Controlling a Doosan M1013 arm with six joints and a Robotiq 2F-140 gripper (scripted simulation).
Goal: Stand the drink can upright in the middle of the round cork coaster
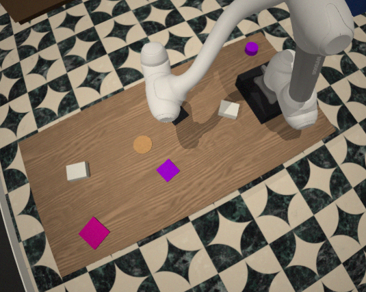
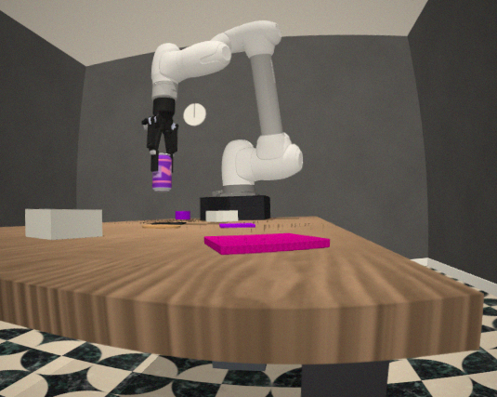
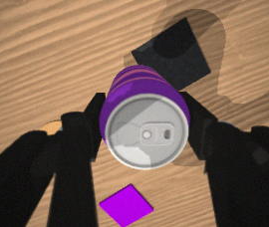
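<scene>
Right now the round cork coaster is 18 cm ahead of my hand, 7 cm to the left of it and 20 cm below it. The rest, counted from my hand: purple striped drink can (3 cm below); then purple square coaster (12 cm ahead, 27 cm to the left, 20 cm below); then black square coaster (7 cm behind, 20 cm below).
</scene>
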